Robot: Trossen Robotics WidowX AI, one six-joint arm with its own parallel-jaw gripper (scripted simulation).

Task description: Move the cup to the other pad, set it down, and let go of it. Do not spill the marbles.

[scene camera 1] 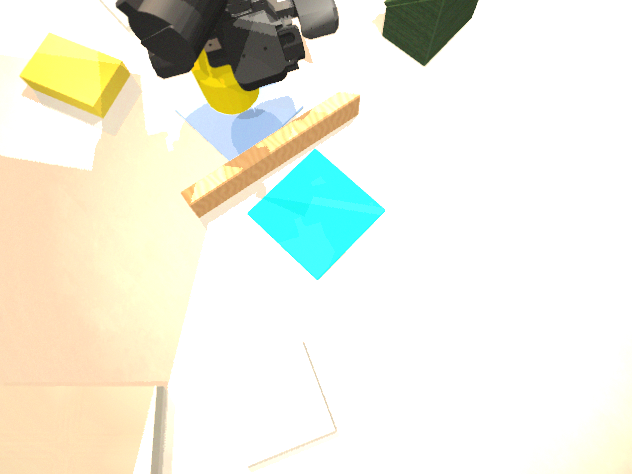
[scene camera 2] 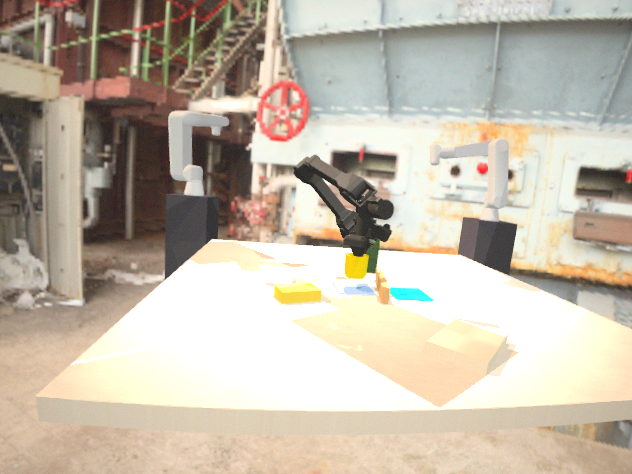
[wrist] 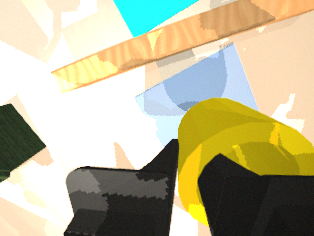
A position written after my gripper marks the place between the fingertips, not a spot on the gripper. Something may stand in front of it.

In view: my gripper (scene camera 1: 253, 72), a yellow cup (scene camera 1: 221, 90), a yellow block (scene camera 1: 82, 77), a wooden bar (scene camera 1: 206, 194) and a pale blue pad (scene camera 1: 231, 135).
The yellow block also shows in scene camera 2 (scene camera 2: 303, 292). My gripper shows as well in scene camera 2 (scene camera 2: 359, 265) and in the wrist view (wrist: 184, 145). The pale blue pad is seen too in the wrist view (wrist: 221, 74). The wrist view misses the yellow block: it is out of frame.
